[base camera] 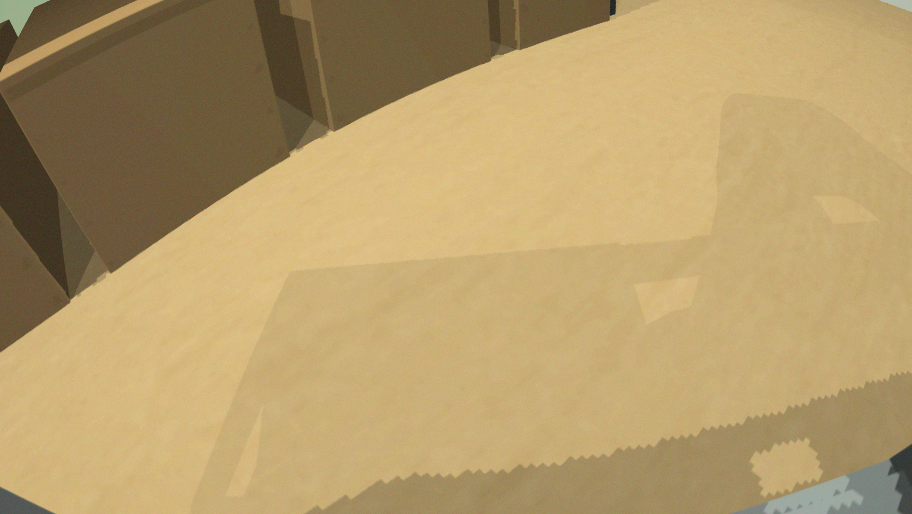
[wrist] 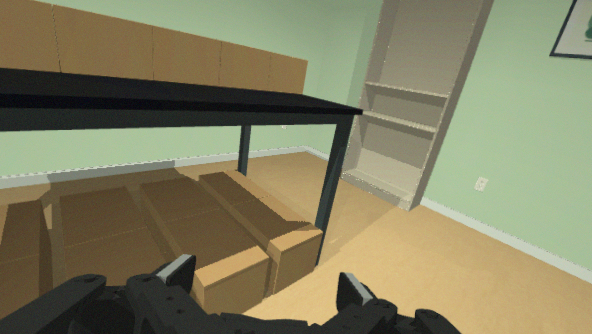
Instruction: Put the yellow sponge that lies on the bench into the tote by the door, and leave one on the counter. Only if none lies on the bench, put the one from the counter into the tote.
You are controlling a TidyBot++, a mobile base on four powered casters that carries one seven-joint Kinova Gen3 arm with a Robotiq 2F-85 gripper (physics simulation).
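Places are measured from the arm's base along level axes (x ahead, y left, z up), in centimetres.
Pixels of known places: gripper, fingertip midpoint: [wrist: 267, 280].
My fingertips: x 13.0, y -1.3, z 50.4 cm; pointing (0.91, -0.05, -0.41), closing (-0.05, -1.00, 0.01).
Behind a point stands the place of what it marks.
A black bench [wrist: 200, 95] @(z 51.8, x 77.8, y 21.0 cm) with dark legs stands across the left and middle of the wrist view, seen nearly edge-on. No yellow sponge shows on the visible part of its top. The tote, the door and the counter do not show in either view. My gripper [wrist: 267, 280] @(z 50.3, x 13.0, y -1.3 cm) is open and empty, with its fingers apart at the bottom of the wrist view. It is in front of the bench, and brown boxes show beyond its fingers.
Long brown boxes [base camera: 159, 127] [wrist: 232, 275] lie in a row under the bench, their ends near its front edge. A brown panel [wrist: 185, 62] @(z 59.4, x 105.3, y 34.6 cm) rises behind the bench top. A tall grey shelf unit [wrist: 452, 100] @(z 63.2, x 200.6, y -144.1 cm) stands past the bench's right end, against the green wall [wrist: 525, 135] @(z 48.0, x 172.9, y -193.9 cm).
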